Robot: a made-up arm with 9 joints.
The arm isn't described. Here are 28 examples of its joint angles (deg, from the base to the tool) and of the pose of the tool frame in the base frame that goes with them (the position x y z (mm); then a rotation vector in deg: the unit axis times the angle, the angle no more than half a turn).
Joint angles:
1: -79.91 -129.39 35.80 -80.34 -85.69 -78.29 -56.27 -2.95 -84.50
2: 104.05 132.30 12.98 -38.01 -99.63 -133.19 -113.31 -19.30 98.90
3: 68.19 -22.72 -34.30 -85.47 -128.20 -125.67 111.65 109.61 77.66
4: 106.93 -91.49 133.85 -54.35 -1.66 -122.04 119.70 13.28 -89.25
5: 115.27 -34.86 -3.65 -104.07 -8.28 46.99 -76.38 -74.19 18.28
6: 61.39 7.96 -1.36 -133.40 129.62 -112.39 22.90 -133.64 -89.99
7: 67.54 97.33 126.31 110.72 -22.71 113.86 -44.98 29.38 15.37
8: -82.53 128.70 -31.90 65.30 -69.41 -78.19 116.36 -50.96 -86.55
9: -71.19 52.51 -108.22 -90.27 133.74 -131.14 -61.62 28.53 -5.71
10: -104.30 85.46 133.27 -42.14 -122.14 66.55 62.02 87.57 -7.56
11: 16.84 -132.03 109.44 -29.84 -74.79 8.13 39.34 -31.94 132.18
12: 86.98 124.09 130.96 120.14 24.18 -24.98 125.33 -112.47 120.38
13: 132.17 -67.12 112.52 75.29 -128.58 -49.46 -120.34 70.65 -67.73
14: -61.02 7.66 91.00 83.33 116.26 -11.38 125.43 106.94 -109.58
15: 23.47 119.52 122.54 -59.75 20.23 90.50 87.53 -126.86 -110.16
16: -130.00 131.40 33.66 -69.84 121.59 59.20 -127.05 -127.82 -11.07
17: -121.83 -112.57 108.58 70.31 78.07 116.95 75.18 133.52 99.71
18: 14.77 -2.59 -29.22 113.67 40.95 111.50 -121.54 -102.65 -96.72
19: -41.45 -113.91 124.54 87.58 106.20 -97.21 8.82 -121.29 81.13
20: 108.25 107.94 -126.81 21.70 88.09 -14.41 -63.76 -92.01 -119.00
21: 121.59 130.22 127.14 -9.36 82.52 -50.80 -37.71 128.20 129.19
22: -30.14 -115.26 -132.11 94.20 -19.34 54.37 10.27 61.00 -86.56
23: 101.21 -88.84 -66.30 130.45 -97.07 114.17 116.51 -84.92 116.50
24: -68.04 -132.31 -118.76 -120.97 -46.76 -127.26 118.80 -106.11 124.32
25: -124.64 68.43 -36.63 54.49 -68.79 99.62 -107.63 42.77 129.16
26: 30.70 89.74 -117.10 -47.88 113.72 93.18 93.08 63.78 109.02
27: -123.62 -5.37 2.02 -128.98 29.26 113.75 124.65 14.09 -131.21
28: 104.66 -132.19 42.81 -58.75 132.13 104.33 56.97 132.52 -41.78
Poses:
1: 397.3 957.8 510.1 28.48 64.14 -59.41
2: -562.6 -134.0 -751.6 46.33 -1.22 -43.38
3: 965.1 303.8 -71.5 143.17 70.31 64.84
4: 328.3 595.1 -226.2 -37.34 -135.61 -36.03
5: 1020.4 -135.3 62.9 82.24 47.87 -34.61
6: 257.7 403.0 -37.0 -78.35 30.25 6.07
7: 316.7 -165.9 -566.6 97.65 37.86 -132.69
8: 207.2 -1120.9 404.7 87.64 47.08 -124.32
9: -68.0 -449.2 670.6 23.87 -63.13 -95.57
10: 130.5 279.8 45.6 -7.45 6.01 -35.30
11: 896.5 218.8 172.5 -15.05 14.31 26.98
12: 523.9 523.5 -679.8 1.76 61.79 -148.68
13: -786.3 -241.0 -163.2 45.78 -115.71 14.56
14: 464.9 951.0 488.9 -138.45 -45.94 -58.16
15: -325.6 597.8 -590.8 -75.75 100.69 -26.05
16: -278.0 -594.7 843.9 -56.16 -106.46 -30.75
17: 34.7 -702.6 593.6 76.76 87.78 24.33
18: 666.5 -70.6 -311.6 -88.20 74.87 30.11
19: -459.7 134.9 243.8 152.42 -6.48 7.94
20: 492.3 664.9 223.4 -109.25 4.07 133.14
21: 744.9 -360.0 308.7 -92.26 20.39 -107.26
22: -551.8 -63.1 -158.9 -6.75 65.12 -17.36
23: -56.1 7.9 -135.3 -11.00 30.68 124.91
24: 385.3 250.7 -78.6 -47.28 -42.67 -132.98
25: 425.3 -825.2 122.0 58.81 99.65 -25.09
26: 26.3 -311.9 485.6 122.32 -11.17 -47.60
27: 760.4 -113.2 279.0 88.32 96.77 77.29
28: -26.6 -587.6 -957.4 -100.69 -1.90 -146.56
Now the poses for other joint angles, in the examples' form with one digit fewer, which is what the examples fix.
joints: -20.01 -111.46 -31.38 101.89 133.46 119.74 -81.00 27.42 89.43
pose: -88 -71 -65 61.9 -9.4 95.5
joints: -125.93 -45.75 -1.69 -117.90 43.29 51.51 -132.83 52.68 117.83
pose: 904 135 463 13.1 -67.6 131.4
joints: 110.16 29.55 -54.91 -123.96 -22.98 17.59 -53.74 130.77 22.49
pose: -299 566 278 36.5 -111.1 -97.7
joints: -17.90 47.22 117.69 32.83 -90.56 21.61 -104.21 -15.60 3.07
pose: -82 109 -161 52.2 -18.9 85.4
